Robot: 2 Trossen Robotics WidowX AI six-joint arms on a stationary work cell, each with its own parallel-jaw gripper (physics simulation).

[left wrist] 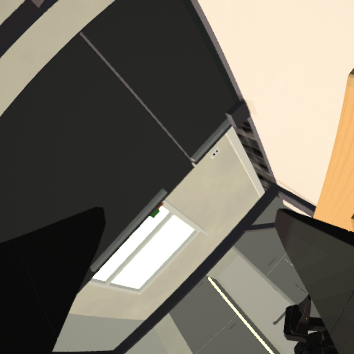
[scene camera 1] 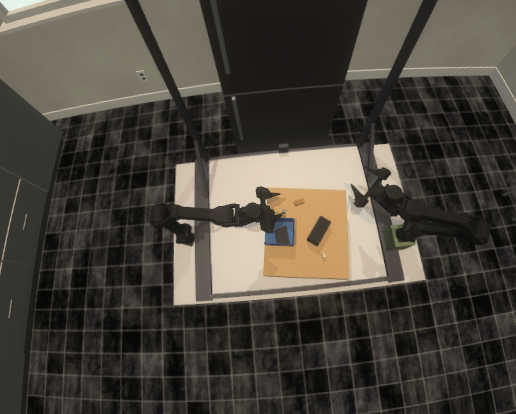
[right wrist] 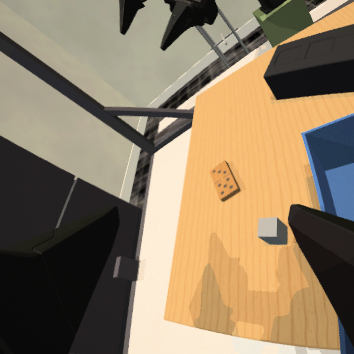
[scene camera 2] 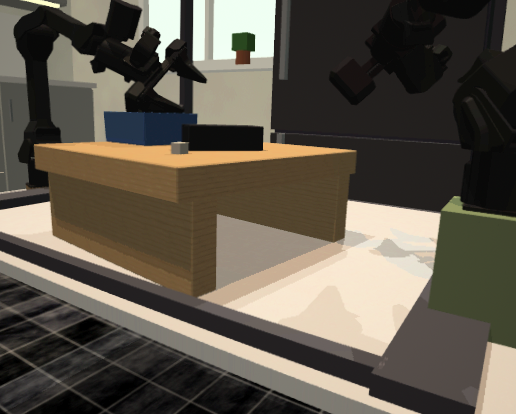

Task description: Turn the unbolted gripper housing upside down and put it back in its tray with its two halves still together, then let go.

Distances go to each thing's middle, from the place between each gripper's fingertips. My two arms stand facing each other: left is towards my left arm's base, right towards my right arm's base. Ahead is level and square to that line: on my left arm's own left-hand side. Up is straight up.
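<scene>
The black block [scene camera 2: 201, 137] sits 210 mm ahead of my left hand, 120 mm below it and 150 mm to the right of it. Counted from that same left hand, the blue tray [scene camera 2: 137, 128] is 210 mm ahead, 320 mm to the right and 110 mm below, while the small grey cube [right wrist: 272, 230] is 120 mm ahead, 300 mm to the right and 120 mm below.
As for my right gripper, I see it 10 mm short of the small grey cube and 10 mm to the right of it, 80 mm above it. From my right hand the black block is 100 mm ahead, 160 mm to the left and 70 mm below. The blue tray is 10 mm to the right of my right hand, 100 mm ahead of it and 60 mm below it.
</scene>
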